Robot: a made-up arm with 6 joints. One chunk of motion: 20 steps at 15 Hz.
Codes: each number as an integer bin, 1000 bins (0 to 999) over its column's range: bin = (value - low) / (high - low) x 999, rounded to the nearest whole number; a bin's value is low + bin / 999 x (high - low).
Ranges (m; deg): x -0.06..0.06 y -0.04..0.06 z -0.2..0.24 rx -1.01..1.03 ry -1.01..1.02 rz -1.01..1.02
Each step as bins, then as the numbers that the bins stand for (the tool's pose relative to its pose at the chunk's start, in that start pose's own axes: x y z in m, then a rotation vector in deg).
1 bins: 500 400 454 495 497 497
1 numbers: 0.0001 0.0000 0.0000 0.00 0.00 0.00
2 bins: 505 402 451 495 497 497
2 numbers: 0.0007 0.0002 -0.0014 0.00 0.00 0.00
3 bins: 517 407 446 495 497 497
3 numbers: 0.0021 0.0007 -0.0036 0.00 0.00 0.00
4 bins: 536 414 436 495 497 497
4 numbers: 0.0044 0.0014 -0.0080 0.00 0.00 0.00
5 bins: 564 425 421 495 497 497
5 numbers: 0.0077 0.0025 -0.0146 0.00 0.00 0.00
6 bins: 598 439 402 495 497 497
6 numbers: 0.0118 0.0039 -0.0229 0.00 0.00 0.00
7 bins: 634 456 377 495 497 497
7 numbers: 0.0162 0.0056 -0.0340 0.00 0.00 0.00
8 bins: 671 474 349 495 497 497
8 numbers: 0.0206 0.0074 -0.0463 0.00 0.00 0.00
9 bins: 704 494 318 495 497 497
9 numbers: 0.0246 0.0094 -0.0599 0.00 0.00 0.00
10 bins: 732 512 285 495 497 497
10 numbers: 0.0279 0.0113 -0.0745 0.00 0.00 0.00
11 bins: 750 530 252 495 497 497
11 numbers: 0.0301 0.0131 -0.0890 0.00 0.00 0.00
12 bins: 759 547 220 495 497 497
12 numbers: 0.0312 0.0148 -0.1031 0.00 0.00 0.00
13 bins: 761 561 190 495 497 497
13 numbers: 0.0314 0.0162 -0.1163 0.00 0.00 0.00
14 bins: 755 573 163 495 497 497
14 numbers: 0.0307 0.0174 -0.1282 0.00 0.00 0.00
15 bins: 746 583 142 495 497 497
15 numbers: 0.0296 0.0184 -0.1375 0.00 0.00 0.00
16 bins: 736 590 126 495 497 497
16 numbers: 0.0284 0.0191 -0.1445 0.00 0.00 0.00
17 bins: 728 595 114 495 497 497
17 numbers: 0.0274 0.0196 -0.1498 0.00 0.00 0.00
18 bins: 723 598 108 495 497 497
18 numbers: 0.0268 0.0199 -0.1524 0.00 0.00 0.00
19 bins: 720 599 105 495 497 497
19 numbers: 0.0265 0.0200 -0.1538 0.00 0.00 0.00
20 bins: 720 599 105 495 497 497
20 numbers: 0.0265 0.0200 -0.1538 0.00 0.00 0.00
